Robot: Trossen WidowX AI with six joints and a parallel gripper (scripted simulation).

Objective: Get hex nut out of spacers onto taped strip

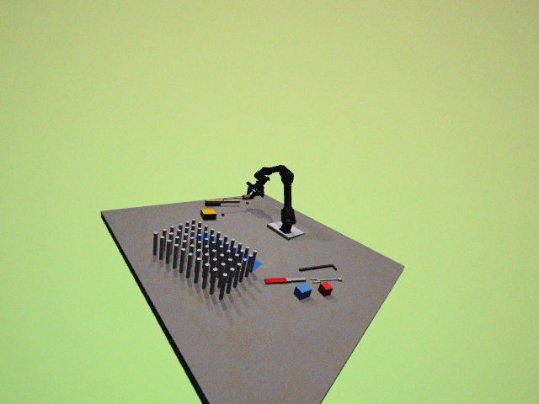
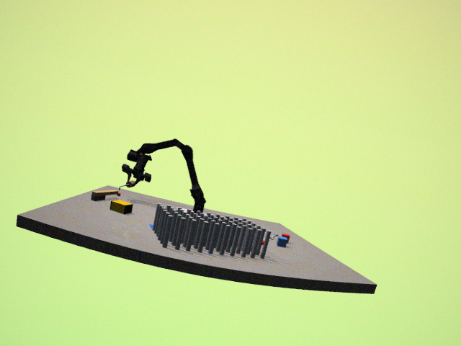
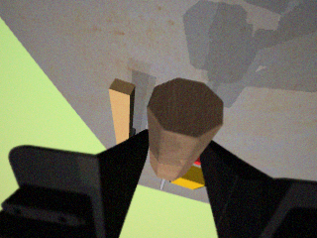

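Right now my gripper tip is 100 mm short of the brown-handled tool. Round my gripper tip: blue taped strip 400 mm ahead, 450 mm to the left, 90 mm below; then yellow block 340 mm ahead, 80 mm to the left, 70 mm below; then hex nut 410 mm ahead, 500 mm to the left, 90 mm below.
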